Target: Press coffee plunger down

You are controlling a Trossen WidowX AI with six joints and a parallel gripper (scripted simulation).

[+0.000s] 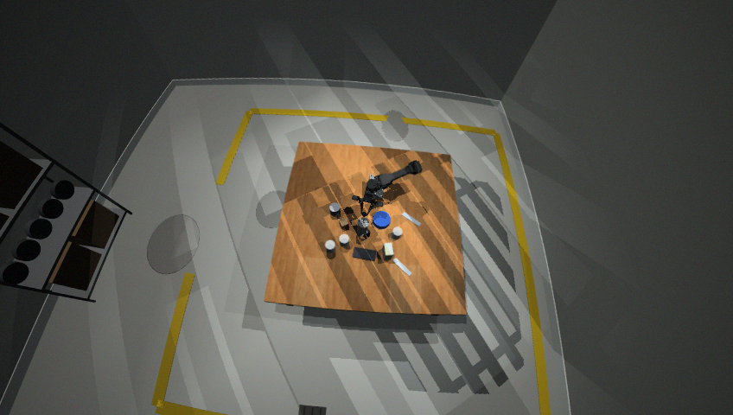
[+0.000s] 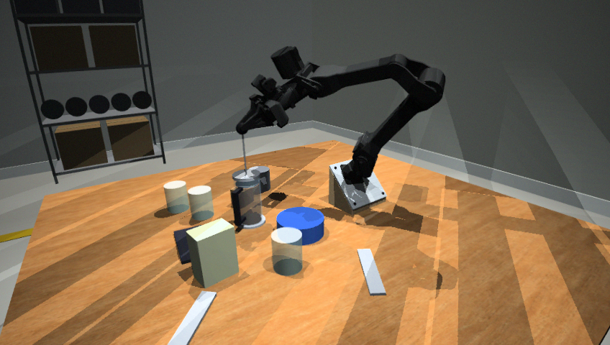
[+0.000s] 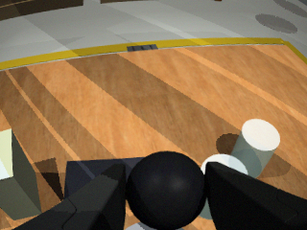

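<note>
The coffee press is 1 cm to the left of my gripper tip and 13 cm below it. Also, from my gripper tip: cream box 13 cm ahead, 19 cm to the left, 21 cm below; blue disc 10 cm behind, 12 cm to the left, 24 cm below; dark flat slab 16 cm ahead, 4 cm to the left, 26 cm below.
</note>
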